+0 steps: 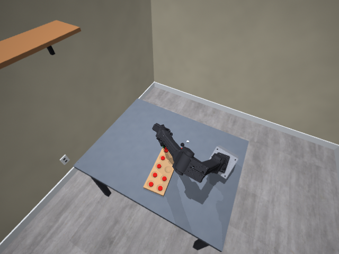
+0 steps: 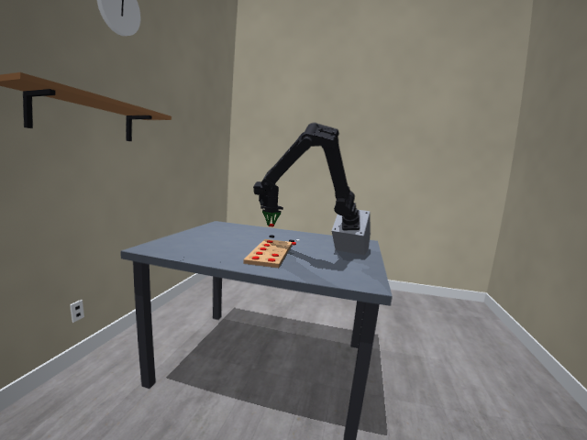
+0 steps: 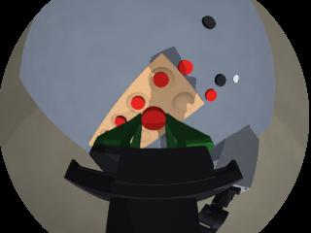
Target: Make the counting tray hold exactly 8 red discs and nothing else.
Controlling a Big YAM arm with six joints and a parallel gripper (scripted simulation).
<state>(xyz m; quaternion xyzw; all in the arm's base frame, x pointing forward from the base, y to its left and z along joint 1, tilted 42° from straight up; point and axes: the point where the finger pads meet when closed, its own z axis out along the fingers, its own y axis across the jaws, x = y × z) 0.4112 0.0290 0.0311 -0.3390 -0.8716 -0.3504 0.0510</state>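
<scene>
Right now my hand is 120 mm to the right of the wooden counting tray, 110 mm above it and 50 mm past it. Round my hand: white disc 210 mm to the right, 120 mm below, 110 mm behind.
</scene>
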